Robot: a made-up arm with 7 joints.
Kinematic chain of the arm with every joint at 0, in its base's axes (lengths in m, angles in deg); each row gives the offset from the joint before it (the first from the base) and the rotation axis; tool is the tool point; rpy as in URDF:
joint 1: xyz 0 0 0.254 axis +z
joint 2: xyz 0 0 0 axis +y
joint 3: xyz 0 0 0.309 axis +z
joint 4: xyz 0.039 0 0 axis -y
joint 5: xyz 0.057 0 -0.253 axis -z
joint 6: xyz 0 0 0 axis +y
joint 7: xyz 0.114 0 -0.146 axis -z
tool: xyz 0 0 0 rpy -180 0 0
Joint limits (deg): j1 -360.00..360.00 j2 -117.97..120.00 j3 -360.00..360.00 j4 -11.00..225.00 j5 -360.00..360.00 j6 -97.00..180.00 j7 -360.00..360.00
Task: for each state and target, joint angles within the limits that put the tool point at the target. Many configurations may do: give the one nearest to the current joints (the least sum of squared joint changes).
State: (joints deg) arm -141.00 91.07 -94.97 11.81 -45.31 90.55 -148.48
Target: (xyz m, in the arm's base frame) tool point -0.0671 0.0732 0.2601
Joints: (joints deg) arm -123.12 87.10 -74.17 28.43 -11.06 107.56 -148.48
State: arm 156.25 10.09 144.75 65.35 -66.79 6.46 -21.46
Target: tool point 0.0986 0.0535 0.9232
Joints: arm 164.82 26.90 177.09 110.65 -57.70 -0.03 -21.46
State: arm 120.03 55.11 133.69 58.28 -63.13 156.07 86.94
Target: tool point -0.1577 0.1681 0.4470
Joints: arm 90.99 52.35 143.91 60.51 -57.85 180.00 86.94
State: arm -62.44 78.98 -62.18 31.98 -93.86 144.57 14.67
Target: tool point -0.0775 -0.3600 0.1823
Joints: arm -50.48 91.89 -42.50 41.30 -104.57 146.84 14.67
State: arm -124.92 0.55 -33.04 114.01 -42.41 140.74 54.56
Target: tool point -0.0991 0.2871 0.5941
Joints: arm -140.67 -23.28 -52.88 116.44 -52.07 141.77 54.56
